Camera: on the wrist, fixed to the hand. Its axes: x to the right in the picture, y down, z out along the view.
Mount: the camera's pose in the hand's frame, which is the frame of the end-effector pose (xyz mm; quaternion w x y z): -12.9 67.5 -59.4 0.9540 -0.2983 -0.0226 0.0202
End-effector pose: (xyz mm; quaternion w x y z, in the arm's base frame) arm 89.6 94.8 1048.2 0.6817 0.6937 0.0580 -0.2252
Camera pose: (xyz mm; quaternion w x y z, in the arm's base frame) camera 118.1 151.1 1113.5 0.8631 0.4545 0.0931 -0.1994
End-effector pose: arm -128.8 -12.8 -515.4 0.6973 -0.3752 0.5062 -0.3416
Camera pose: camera -182.7 20.4 -580.5 0.5717 -0.5635 0.5766 -0.1523
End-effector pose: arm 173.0 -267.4 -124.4 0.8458 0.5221 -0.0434 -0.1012
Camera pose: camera 179.5 -183.4 -90.6 0.9636 0.2426 -0.0409 -0.1042
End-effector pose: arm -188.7 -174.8 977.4 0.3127 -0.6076 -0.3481 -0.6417
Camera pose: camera -165.6 -262.1 967.9 0.1222 -0.6945 -0.1355 -0.6960
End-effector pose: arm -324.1 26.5 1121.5 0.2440 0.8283 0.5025 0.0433
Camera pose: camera -294.5 11.5 1206.1 0.4903 0.7285 0.4442 0.1774
